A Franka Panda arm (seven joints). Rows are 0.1 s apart.
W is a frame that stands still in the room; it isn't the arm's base.
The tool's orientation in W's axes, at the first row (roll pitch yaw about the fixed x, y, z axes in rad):
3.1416 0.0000 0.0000
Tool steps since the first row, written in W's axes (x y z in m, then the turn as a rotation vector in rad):
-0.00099 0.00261 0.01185 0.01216 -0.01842 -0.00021
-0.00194 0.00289 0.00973 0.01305 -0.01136 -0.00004
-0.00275 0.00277 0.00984 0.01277 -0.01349 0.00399
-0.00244 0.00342 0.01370 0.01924 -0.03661 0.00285
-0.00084 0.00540 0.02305 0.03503 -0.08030 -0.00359
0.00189 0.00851 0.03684 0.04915 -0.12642 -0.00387
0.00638 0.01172 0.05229 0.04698 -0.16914 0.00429
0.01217 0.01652 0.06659 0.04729 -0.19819 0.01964
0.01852 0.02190 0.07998 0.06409 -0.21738 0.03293
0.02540 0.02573 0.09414 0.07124 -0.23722 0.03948
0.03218 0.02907 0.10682 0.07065 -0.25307 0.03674
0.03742 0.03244 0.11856 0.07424 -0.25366 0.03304
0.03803 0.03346 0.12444 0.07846 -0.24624 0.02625
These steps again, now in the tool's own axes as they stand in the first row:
-0.00099 -0.00261 -0.01185 0.01216 0.01842 0.00021
-0.00194 -0.00289 -0.00973 0.01305 0.01136 0.00004
-0.00275 -0.00277 -0.00984 0.01277 0.01349 -0.00399
-0.00244 -0.00342 -0.01370 0.01924 0.03661 -0.00285
-0.00084 -0.00540 -0.02305 0.03503 0.08030 0.00359
0.00189 -0.00851 -0.03684 0.04915 0.12642 0.00387
0.00638 -0.01172 -0.05229 0.04698 0.16914 -0.00429
0.01217 -0.01652 -0.06659 0.04729 0.19819 -0.01964
0.01852 -0.02190 -0.07998 0.06409 0.21738 -0.03293
0.02540 -0.02573 -0.09414 0.07124 0.23722 -0.03948
0.03218 -0.02907 -0.10682 0.07065 0.25307 -0.03674
0.03742 -0.03244 -0.11856 0.07424 0.25366 -0.03304
0.03803 -0.03346 -0.12444 0.07846 0.24624 -0.02625

